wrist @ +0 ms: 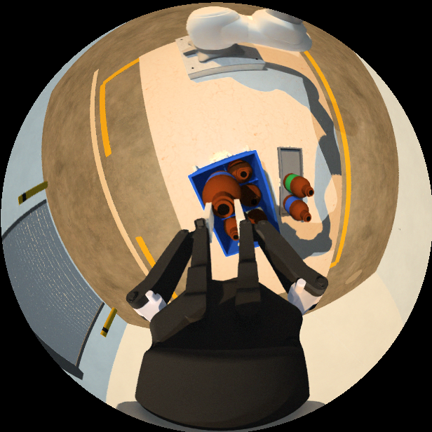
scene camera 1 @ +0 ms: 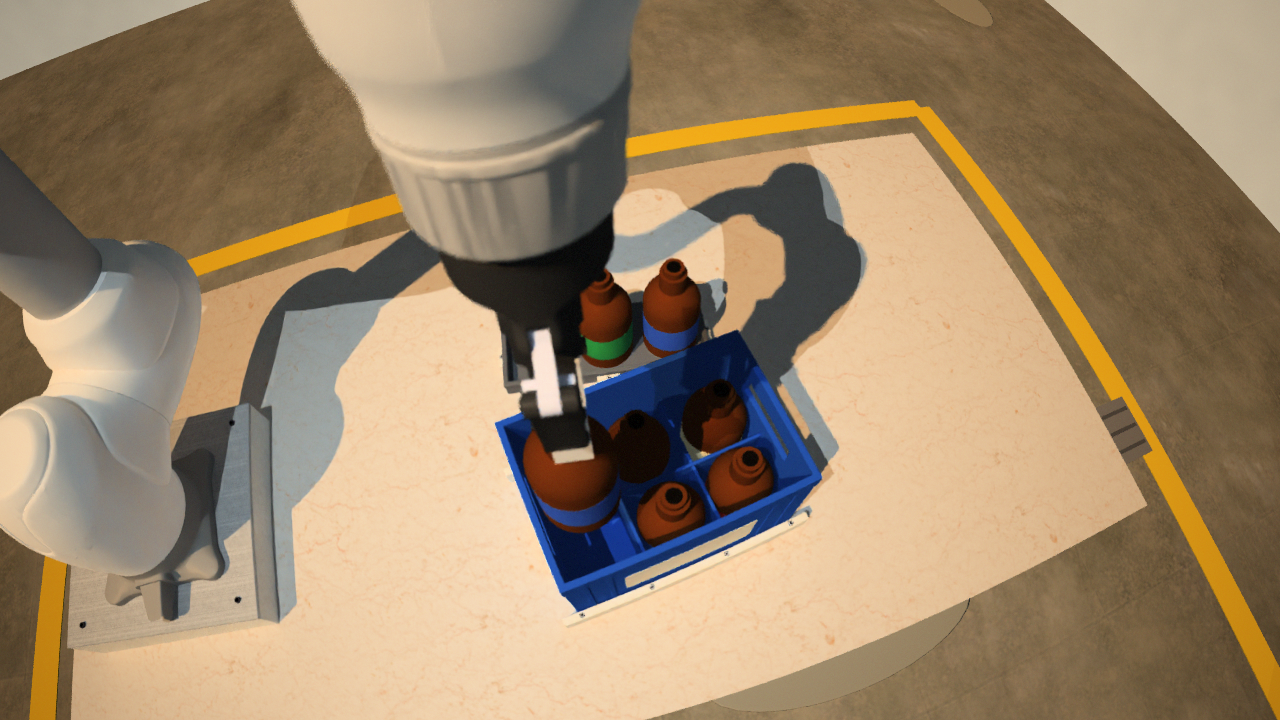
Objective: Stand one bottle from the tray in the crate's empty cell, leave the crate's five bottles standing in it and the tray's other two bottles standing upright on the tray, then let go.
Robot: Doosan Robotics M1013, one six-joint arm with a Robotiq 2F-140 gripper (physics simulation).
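Frame: origin at the arm's base, x left, y back, z up, level; metres.
Where they show: arm's base, origin of the base link: (scene camera 1: pixel 162 527).
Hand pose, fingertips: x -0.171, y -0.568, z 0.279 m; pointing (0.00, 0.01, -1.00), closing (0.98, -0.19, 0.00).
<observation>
Each offset is from my fingertips to the top centre of the thing. "spot": to the spot under its first point.
My gripper (scene camera 1: pixel 571 445) (wrist: pixel 223 209) is shut on the neck of a brown bottle with a blue band @[dy +0.007, dx +0.000, dz +0.016 m] (scene camera 1: pixel 571 483) (wrist: pixel 220 189). It holds the bottle about upright over the left end of the blue crate @[spot: dy -0.174, dx -0.065, dz -0.175 m] (scene camera 1: pixel 783 498) (wrist: pixel 270 205). The bare floor of the crate's front-left cell shows partly below it. Four brown bottles @[dy -0.077, dx -0.021, dz -0.180 m] (scene camera 1: pixel 671 517) @[dy -0.162, dx -0.013, dz -0.180 m] (scene camera 1: pixel 741 483) @[dy -0.071, dx +0.066, dz -0.180 m] (scene camera 1: pixel 638 452) @[dy -0.166, dx +0.068, dz -0.180 m] (scene camera 1: pixel 714 424) stand in the crate in the scene view; the back-left one is hidden there. A green-banded bottle @[dy -0.096, dx +0.255, dz -0.183 m] (scene camera 1: pixel 605 315) (wrist: pixel 297 185) and another blue-banded bottle @[dy -0.181, dx +0.236, dz -0.183 m] (scene camera 1: pixel 672 304) (wrist: pixel 296 206) stand on the grey tray @[spot: dy +0.039, dx +0.256, dz -0.338 m] (scene camera 1: pixel 512 374) (wrist: pixel 291 162).
The tray stands close behind the crate. A light strip @[spot: dy -0.079, dx -0.079, dz -0.313 m] (scene camera 1: pixel 689 573) runs along the crate's front foot. The robot's base plate (scene camera 1: pixel 214 591) (wrist: pixel 200 70) is at the left of the table in the scene view. The arm hides part of the tray there.
</observation>
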